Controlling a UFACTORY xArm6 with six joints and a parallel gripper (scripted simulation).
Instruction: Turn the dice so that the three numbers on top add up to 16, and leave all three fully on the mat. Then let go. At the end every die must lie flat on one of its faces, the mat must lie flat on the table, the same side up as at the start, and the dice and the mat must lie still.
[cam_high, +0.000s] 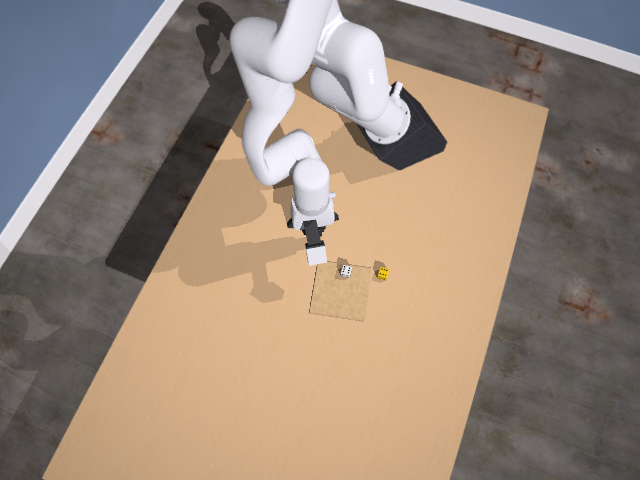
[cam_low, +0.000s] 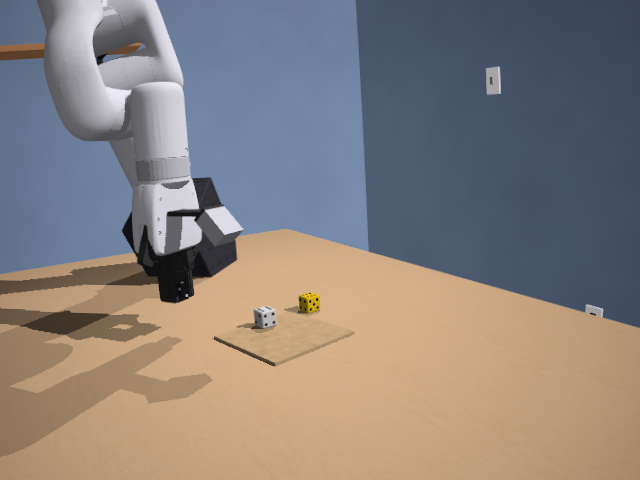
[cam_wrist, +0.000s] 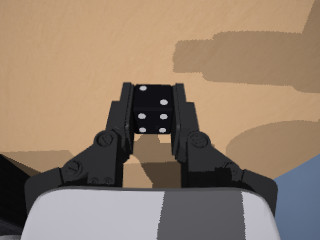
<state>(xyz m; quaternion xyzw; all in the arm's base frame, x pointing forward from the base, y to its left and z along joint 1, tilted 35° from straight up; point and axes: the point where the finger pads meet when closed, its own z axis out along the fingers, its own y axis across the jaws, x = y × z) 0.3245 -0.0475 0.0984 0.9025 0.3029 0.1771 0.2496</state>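
Now: hand 10 cm short of the tan mat, 12 cm to the right of it and 7 cm above it. The rest, counted from my hand: yellow die 3 cm ahead, 20 cm to the left, 6 cm below; then black die 1 cm below; then white die 6 cm ahead, 11 cm to the left, 6 cm below.
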